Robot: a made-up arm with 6 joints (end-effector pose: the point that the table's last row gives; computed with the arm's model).
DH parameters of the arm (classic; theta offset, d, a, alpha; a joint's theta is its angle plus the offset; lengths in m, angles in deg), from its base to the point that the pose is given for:
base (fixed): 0 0.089 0 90
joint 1: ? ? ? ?
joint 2: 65.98 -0.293 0.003 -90
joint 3: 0 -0.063 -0.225 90
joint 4: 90 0.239 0.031 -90
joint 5: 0 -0.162 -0.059 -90
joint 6: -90 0.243 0.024 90
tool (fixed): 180 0.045 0 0
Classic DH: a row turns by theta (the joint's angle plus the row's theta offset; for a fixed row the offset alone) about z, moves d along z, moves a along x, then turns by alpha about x.
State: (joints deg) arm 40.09 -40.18 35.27 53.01 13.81 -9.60
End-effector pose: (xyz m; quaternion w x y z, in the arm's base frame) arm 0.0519 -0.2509 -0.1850 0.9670 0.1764 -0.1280 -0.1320
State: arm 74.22 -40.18 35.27 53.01 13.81 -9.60
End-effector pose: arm 0.1967 -0.2509 -0.1087 0.8868 0.2074 -0.4062 -0.0744
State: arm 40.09 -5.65 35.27 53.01 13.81 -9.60
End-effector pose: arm 0.0551 -0.2509 -0.1696 0.9614 0.1293 0.1647 -0.1784
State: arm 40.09 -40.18 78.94 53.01 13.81 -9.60
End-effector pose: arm 0.0573 -0.2557 -0.1536 0.8247 0.5102 -0.0816 -0.2302
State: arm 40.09 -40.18 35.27 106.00 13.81 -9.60
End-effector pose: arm 0.1741 -0.1893 -0.2942 0.9379 0.1844 0.2882 0.0576
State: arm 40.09 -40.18 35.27 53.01 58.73 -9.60
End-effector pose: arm 0.0202 -0.1539 -0.0095 0.9517 -0.1931 -0.0574 -0.2318
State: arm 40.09 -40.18 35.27 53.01 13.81 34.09
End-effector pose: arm 0.0377 -0.2346 -0.2162 0.8499 0.1146 -0.4787 -0.1881
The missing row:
joint 1: 65.98 0 -0.2825 180
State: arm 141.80 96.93 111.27 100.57 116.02 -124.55
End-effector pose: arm 0.6626 -0.3399 0.3829 0.1263 -0.0857 0.9875 0.0385
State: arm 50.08 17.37 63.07 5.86 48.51 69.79
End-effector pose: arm 0.0505 -0.1552 0.0686 0.6910 -0.4542 -0.4546 -0.3311
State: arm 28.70 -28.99 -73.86 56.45 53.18 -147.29
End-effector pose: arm -0.0247 -0.2187 -0.2820 0.2854 -0.5043 0.4259 -0.6949
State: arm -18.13 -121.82 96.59 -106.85 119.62 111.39
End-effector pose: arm -0.4235 0.0862 0.2611 0.2066 -0.6887 0.2691 -0.6407
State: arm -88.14 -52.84 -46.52 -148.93 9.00 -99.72
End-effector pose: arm -0.4576 -0.6100 0.4594 0.9282 0.2854 -0.0865 0.2223
